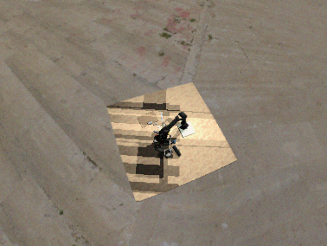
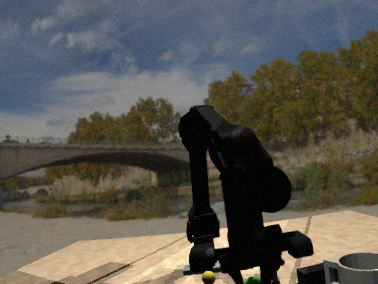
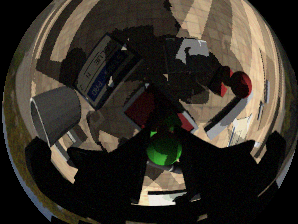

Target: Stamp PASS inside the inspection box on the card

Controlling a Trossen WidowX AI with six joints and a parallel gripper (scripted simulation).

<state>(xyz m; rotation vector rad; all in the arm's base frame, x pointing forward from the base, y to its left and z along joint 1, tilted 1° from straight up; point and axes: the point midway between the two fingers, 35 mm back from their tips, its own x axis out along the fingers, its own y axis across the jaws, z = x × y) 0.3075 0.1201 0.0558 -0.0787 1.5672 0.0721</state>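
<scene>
My gripper tip is now right at the green-topped stamp. The rest, counted from my gripper tip: red-topped stamp: 60 mm ahead, 80 mm to the right, 20 mm below; red ink pad: 30 mm below; yellow-knobbed stamp: 80 mm behind, 80 mm to the right, 20 mm below.
</scene>
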